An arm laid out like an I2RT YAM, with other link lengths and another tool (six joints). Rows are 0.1 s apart.
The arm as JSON. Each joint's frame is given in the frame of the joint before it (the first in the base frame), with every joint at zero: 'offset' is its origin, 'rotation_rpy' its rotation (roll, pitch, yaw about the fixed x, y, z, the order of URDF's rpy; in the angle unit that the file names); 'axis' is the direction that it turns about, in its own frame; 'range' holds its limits. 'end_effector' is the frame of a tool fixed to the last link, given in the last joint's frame.
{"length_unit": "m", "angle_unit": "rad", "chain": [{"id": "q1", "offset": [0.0, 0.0, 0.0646], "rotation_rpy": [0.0, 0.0, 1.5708], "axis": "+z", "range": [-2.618, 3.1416]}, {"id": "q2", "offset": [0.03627, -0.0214, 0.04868], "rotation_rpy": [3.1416, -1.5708, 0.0], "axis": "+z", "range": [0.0, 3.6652]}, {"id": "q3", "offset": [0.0, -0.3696, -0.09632], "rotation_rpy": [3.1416, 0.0, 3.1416], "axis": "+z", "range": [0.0, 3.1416]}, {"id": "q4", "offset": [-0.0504, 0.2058, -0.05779], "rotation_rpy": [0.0, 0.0, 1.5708], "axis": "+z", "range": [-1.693, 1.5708]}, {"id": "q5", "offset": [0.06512, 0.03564, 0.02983], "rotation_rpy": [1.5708, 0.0, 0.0], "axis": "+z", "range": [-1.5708, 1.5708]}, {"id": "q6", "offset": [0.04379, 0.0, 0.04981], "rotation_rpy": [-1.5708, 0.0, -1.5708], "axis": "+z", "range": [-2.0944, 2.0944]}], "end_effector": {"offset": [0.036, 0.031, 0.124], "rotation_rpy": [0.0, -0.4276, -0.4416]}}
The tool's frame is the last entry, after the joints.
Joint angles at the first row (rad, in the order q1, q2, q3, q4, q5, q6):
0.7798 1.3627 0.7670 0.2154 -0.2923 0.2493
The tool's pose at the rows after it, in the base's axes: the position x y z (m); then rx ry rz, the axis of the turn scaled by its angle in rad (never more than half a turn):
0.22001 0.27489 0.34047 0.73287 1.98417 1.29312
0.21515 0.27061 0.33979 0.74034 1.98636 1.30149
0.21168 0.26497 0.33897 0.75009 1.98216 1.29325
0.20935 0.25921 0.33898 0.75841 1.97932 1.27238
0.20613 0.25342 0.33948 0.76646 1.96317 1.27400
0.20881 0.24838 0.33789 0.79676 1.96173 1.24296
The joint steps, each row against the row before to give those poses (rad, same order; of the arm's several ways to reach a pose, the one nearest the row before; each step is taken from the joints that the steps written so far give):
0.0008 -0.0168 -0.0132 -0.0123 0.0116 0.0020
-0.0005 -0.0178 -0.0188 0.0042 -0.0056 0.0090
0.0005 -0.0215 -0.0133 -0.0095 0.0101 0.0041
0.0002 -0.0219 0.0009 -0.0316 0.0167 -0.0014
0.0000 -0.0228 -0.0188 0.0069 0.0107 0.0043
-0.0057 -0.0094 0.0057 -0.0302 0.0206 0.0104

